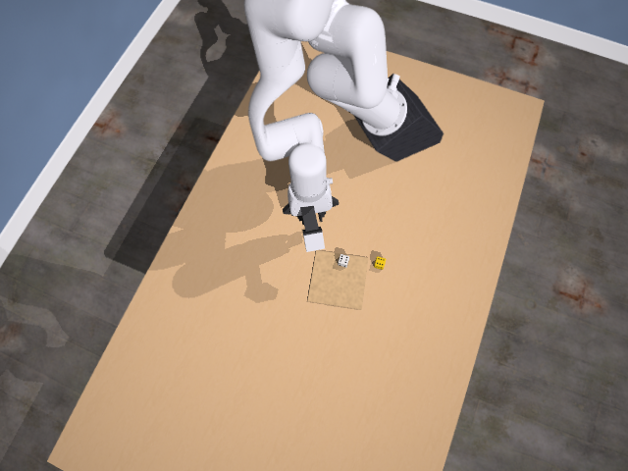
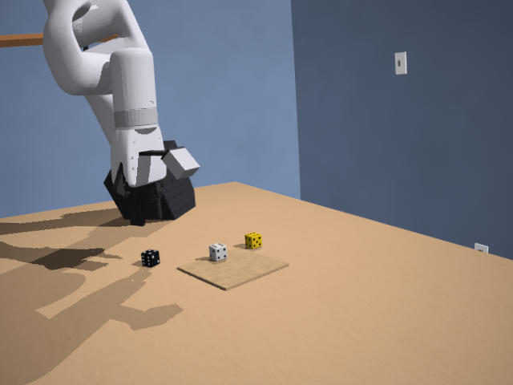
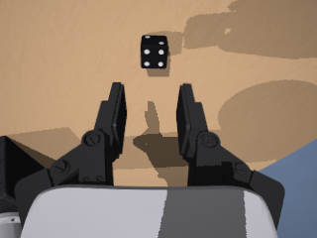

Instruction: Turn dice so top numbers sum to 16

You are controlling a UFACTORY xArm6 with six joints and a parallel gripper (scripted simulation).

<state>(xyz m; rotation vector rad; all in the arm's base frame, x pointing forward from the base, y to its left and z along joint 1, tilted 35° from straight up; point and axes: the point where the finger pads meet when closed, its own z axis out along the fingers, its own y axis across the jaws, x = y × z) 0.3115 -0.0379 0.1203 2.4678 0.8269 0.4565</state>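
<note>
Now: hand 9 cm above the black die. From my hand the other things lie so: tan mat 11 cm ahead, 12 cm to the left, 10 cm below; yellow die 3 cm ahead, 20 cm to the left, 9 cm below; white die 6 cm ahead, 11 cm to the left, 8 cm below.
</note>
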